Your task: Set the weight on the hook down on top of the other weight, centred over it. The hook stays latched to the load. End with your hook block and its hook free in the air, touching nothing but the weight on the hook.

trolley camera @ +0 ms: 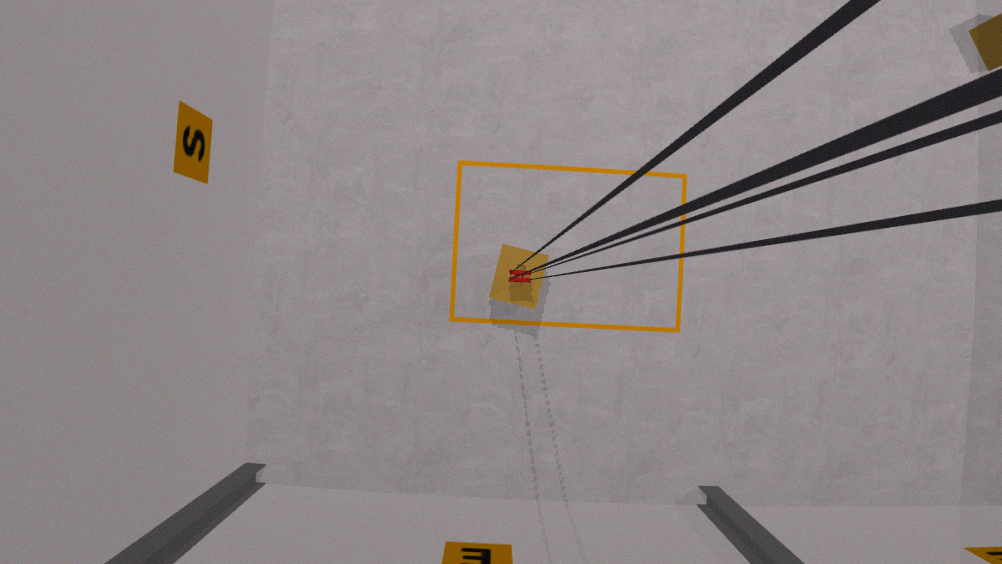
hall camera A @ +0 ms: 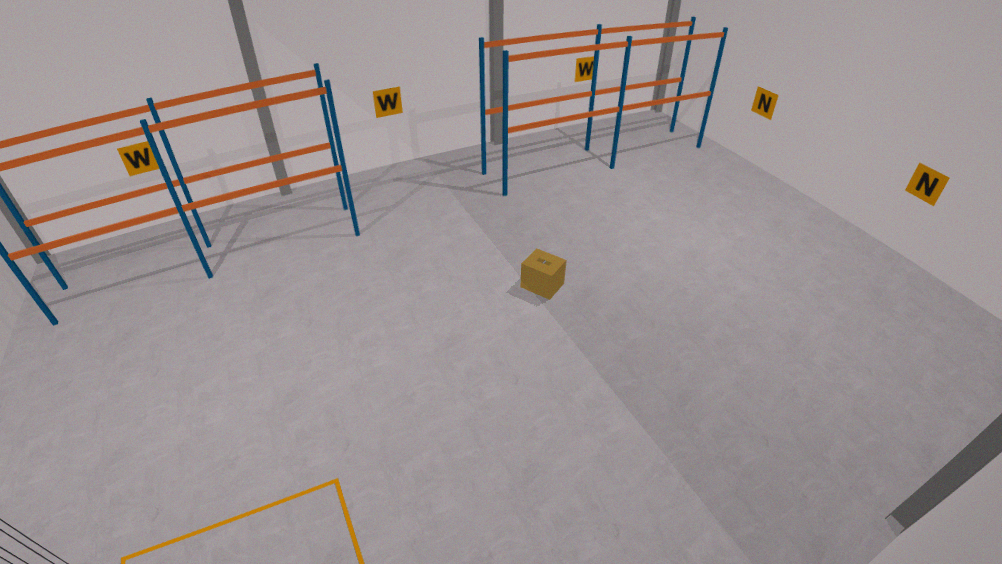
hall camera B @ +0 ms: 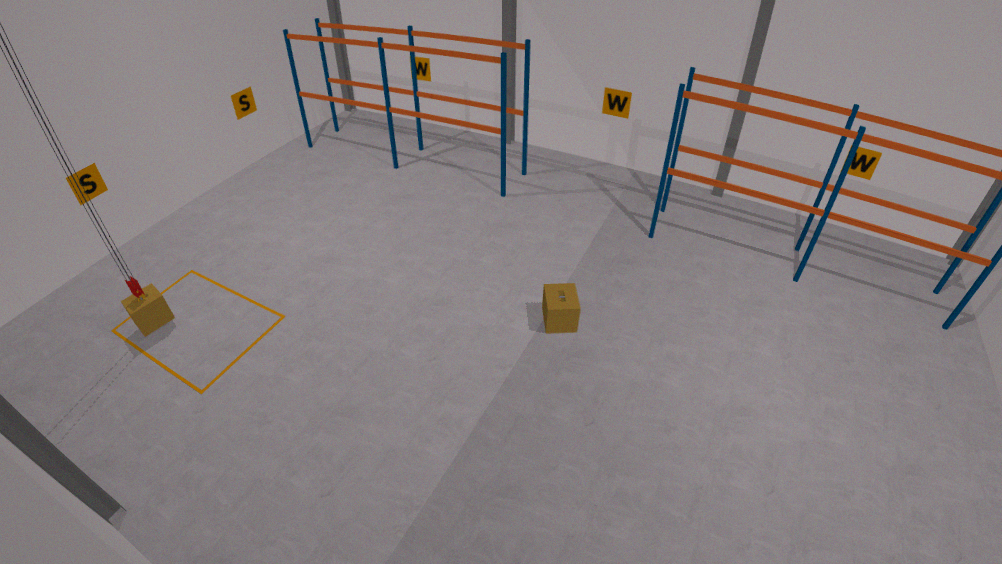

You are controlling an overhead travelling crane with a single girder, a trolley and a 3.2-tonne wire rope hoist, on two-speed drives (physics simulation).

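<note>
The weight on the hook, a yellow-brown block point(hall camera B: 147, 312) point(trolley camera: 503, 283), hangs a little above the floor over the near left part of the outlined area, with its shadow just below it. It is turned a little against the outline in the trolley view. My red hook block point(hall camera B: 134, 287) point(trolley camera: 519, 276) is right above it, latched to its top; the hook itself is too small to make out. The other weight, a similar block point(hall camera A: 543, 274) point(hall camera B: 560, 308) point(trolley camera: 990, 43), stands on the floor well apart, at the upper right edge of the trolley view. The hooked weight does not show in hall camera A.
A yellow outline point(hall camera A: 229, 519) point(hall camera B: 237, 294) point(trolley camera: 572, 168) is marked on the floor. Two blue and orange racks, one point(hall camera A: 176, 199) point(hall camera B: 829, 203) and another point(hall camera A: 504, 126) point(hall camera B: 503, 126), stand along the W wall. Grey columns point(hall camera A: 946, 483) point(hall camera B: 63, 462) point(trolley camera: 189, 511) stand at the walls.
</note>
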